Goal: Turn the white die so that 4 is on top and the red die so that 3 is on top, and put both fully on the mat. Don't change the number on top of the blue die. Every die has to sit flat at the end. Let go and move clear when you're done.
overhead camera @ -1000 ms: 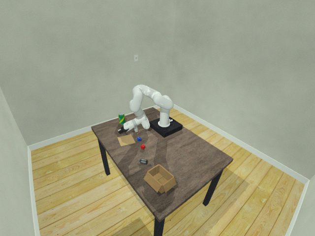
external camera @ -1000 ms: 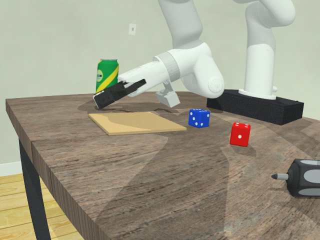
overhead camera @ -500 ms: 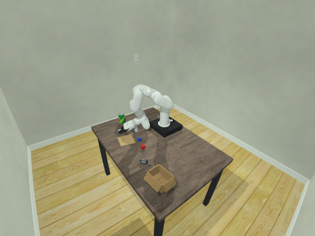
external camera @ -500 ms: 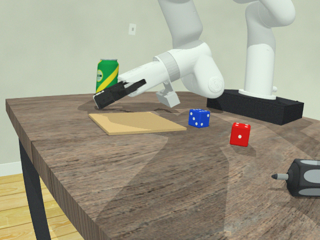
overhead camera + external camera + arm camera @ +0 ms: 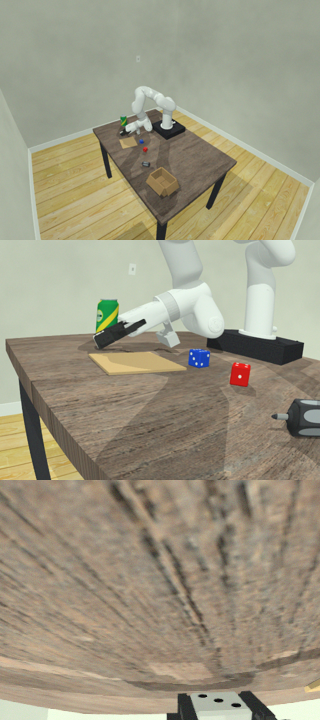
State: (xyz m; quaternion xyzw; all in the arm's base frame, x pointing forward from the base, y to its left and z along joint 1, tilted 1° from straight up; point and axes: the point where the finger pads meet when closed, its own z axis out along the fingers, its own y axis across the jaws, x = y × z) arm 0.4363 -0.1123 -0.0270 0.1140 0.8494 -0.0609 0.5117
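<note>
My gripper is now 1 cm short of the white die. Also, from my hand: blue die (12 cm behind, 19 cm to the left, 1 cm below); then green can (7 cm behind, 16 cm to the right, 4 cm above); then tan mat (1 cm behind, 14 cm to the left, 2 cm below).
</note>
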